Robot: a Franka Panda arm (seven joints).
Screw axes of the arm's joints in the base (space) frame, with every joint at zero. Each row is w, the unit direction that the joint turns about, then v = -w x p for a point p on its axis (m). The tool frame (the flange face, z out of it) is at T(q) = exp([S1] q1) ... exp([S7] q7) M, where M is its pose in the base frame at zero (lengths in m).
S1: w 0 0 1 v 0 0 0
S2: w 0 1 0 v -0.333 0 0
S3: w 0 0 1 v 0 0 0
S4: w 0 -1 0 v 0.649 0 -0.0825
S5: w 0 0 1 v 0 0 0
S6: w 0 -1 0 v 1.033 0 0
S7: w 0 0 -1 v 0 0.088 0
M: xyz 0.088 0 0.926 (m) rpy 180 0 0 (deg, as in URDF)
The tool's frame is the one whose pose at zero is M.
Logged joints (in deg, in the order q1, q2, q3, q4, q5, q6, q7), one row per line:
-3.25, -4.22, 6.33, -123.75, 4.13, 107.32, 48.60
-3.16, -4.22, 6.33, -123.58, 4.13, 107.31, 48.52
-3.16, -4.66, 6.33, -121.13, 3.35, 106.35, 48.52
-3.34, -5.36, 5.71, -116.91, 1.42, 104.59, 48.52
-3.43, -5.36, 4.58, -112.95, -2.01, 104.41, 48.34
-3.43, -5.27, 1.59, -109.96, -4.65, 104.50, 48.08
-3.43, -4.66, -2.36, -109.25, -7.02, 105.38, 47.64
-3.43, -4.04, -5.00, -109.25, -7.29, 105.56, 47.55
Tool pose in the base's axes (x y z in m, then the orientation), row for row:
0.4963, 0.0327, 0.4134, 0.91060, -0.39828, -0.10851, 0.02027
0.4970, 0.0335, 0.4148, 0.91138, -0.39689, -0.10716, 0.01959
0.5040, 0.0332, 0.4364, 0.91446, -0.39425, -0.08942, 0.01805
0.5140, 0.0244, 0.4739, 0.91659, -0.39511, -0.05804, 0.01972
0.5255, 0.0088, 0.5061, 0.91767, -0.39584, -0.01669, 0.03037
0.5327, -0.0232, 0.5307, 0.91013, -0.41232, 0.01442, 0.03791
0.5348, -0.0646, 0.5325, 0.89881, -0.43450, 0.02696, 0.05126
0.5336, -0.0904, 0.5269, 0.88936, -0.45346, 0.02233, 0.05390
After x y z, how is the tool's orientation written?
As a quaternion, x y z w.
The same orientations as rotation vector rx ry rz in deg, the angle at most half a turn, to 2 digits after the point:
161.83, -70.78, -19.28
162.03, -70.56, -19.05
162.74, -70.16, -15.91
162.95, -70.24, -10.32
162.06, -69.91, -2.95
159.98, -72.48, 2.53
156.71, -75.76, 4.70
154.81, -78.94, 3.89

